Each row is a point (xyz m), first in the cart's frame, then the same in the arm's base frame.
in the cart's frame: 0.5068 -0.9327 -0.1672
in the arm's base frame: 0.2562 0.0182 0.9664
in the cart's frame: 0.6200 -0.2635 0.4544
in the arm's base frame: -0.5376 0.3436 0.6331
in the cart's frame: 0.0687 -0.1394 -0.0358
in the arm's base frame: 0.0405 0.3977 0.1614
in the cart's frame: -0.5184 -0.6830 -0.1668
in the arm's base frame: 0.5015 -0.2423 -0.0263
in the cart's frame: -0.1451 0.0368 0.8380
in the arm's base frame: -0.7344 0.0815 -0.2126
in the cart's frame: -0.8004 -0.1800 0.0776
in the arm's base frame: 0.2205 -0.0701 -0.5588
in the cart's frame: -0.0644 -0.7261 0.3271
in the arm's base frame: -0.0735 -0.2772 0.3203
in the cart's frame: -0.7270 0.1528 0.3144
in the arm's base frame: -0.1142 0.1292 -0.7019
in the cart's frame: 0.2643 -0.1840 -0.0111
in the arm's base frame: -0.0296 0.4396 0.3463
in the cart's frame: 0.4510 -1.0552 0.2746
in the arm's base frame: -0.0897 -0.2862 0.9338
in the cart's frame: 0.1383 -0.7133 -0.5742
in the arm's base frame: 0.6741 0.1954 0.5876
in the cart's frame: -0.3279 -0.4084 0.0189
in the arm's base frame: 0.1936 -0.0158 -0.0342
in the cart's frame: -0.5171 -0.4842 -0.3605
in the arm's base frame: 0.6176 -0.0041 -0.1087
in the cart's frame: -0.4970 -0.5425 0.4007
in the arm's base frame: -0.0593 -0.3553 -0.1487
